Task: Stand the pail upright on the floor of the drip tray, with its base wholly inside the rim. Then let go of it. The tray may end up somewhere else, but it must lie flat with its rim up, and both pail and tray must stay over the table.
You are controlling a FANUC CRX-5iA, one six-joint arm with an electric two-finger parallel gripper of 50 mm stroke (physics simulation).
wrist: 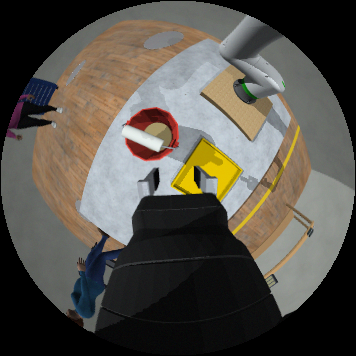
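Where they show: gripper, fingertip midpoint: (176,173); arm's base, origin of the base link: (244,90).
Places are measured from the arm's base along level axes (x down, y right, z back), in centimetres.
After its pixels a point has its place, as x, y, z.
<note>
The red pail (139,149) @(-6.4, 8.3, -58.0) stands upright on the table, left of and apart from the drip tray. Its white handle grip (143,138) @(-21.0, 7.0, -52.0) lies across the pail's mouth on a thin wire bail, and a tan round patch shows inside. The yellow drip tray (211,168) @(3.3, -19.0, -42.1) lies flat with its rim up, right of the pail; its near corner is hidden behind the gripper. My gripper (176,173) @(-31.4, -2.1, -50.7) is open and empty, with its fingers in front of the pail in the view. The right finger overlaps the tray in the view. The height of the fingers above the table cannot be told.
The grey table top (112,187) @(3.7, 8.0, -85.3) bears a tan board (227,102) @(0.1, 0.2, -15.4) at the upper right, on which the robot arm's base (244,92) @(-5.1, -0.4, -6.1) stands. A yellow line (270,192) runs on the wooden floor beyond the right edge. Two people are at the left and lower left, off the table.
</note>
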